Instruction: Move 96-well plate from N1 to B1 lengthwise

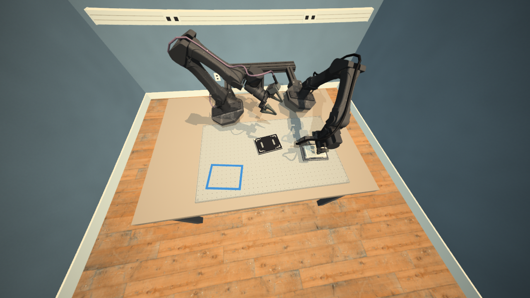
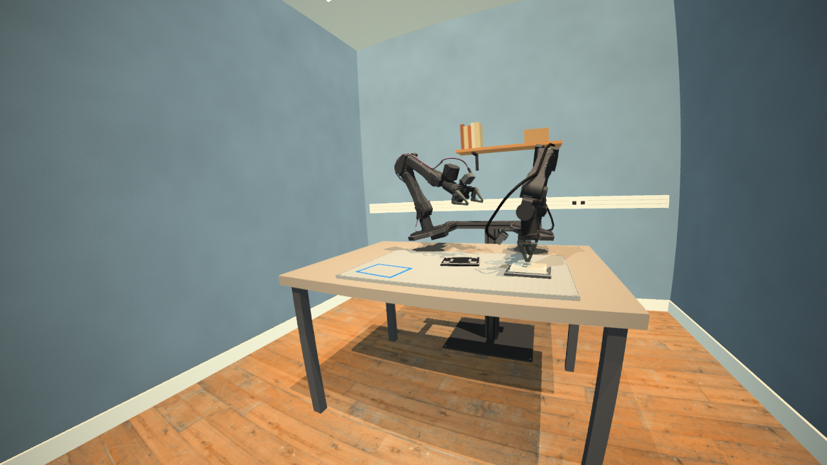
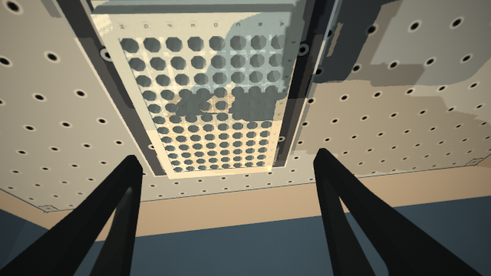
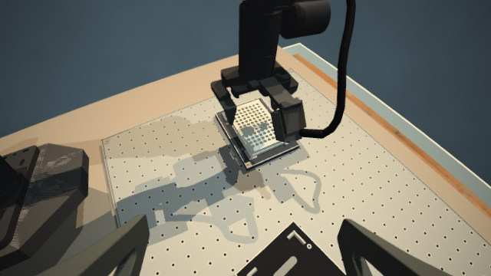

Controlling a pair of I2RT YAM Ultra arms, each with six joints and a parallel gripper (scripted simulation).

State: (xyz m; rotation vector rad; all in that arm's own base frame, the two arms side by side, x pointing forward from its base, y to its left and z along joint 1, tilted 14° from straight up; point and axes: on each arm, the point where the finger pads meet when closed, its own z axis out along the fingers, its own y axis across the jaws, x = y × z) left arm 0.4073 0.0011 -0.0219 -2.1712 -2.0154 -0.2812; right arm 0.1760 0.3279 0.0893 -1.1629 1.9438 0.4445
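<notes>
Right now the 96-well plate is 40 mm below my left hand and 10 mm ahead of it. The rest, counted from my left hand: black plate nest 270 mm to the right, 130 mm behind, 50 mm below.
</notes>
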